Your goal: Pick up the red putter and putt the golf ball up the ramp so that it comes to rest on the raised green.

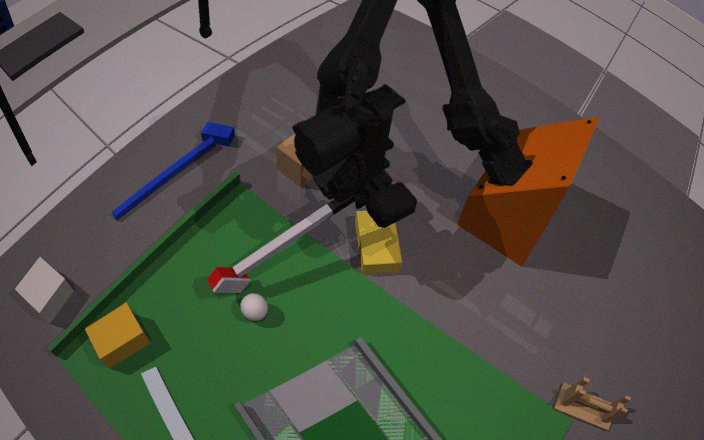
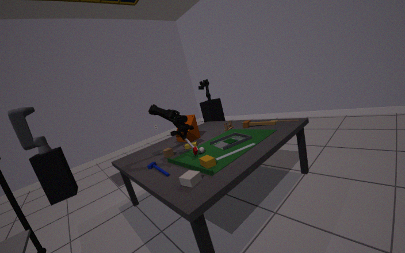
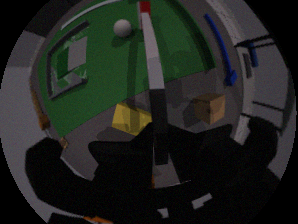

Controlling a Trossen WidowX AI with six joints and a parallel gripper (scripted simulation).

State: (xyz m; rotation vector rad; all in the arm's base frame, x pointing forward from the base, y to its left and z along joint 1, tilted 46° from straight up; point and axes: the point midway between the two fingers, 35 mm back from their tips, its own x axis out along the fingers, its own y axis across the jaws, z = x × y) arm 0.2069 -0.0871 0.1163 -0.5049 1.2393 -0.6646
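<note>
The yellow block lies 10 mm behind my gripper tip, 50 mm to the left of it and 60 mm below it. Also, from my gripper tip: tan cube (20 mm behind, 160 mm to the right, 50 mm below); then green mat (270 mm ahead, 180 mm to the left, 80 mm below); then white golf ball (220 mm ahead, 10 mm to the left, 50 mm below).
</note>
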